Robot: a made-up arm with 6 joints.
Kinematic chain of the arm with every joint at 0, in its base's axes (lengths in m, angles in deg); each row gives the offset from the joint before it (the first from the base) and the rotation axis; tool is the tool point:
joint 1: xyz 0 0 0.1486 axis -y
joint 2: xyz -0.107 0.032 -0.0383 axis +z
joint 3: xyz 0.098 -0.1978 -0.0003 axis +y
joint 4: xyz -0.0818 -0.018 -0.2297 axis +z
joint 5: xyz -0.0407 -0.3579 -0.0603 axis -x
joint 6: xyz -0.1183 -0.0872 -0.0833 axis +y
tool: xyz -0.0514 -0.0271 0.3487
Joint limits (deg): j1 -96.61..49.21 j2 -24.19..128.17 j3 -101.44..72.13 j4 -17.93..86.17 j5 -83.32..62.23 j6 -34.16..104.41
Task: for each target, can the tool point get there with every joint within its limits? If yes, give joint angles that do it. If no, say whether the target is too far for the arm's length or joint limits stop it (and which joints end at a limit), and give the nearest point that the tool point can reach.
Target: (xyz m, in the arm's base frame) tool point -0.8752 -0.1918 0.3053
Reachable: no: joint limits stop it (at a limit: joint 2, joint 4, joint 5, joint 6) | nearest point -0.9233 -0.2672 0.3139 | short by 0.090 m
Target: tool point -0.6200 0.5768 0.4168
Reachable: no: joint limits stop it (at a limit: joint 1, joint 2, joint 4, joint 5) | nearest point -0.5641 0.5572 0.3731 | short by 0.074 m
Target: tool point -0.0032 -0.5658 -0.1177
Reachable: yes | joints -59.02 14.93 -68.79 -9.45 10.43 52.48
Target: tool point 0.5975 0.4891 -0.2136
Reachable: yes | joints -12.51 103.81 -13.00 34.78 -52.27 1.35
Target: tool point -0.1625 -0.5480 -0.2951
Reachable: yes | joints -37.46 15.51 31.41 12.21 -11.69 92.51
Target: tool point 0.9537 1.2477 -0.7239
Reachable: no: too far | nearest point 0.5094 0.7660 -0.3174 | short by 0.771 m
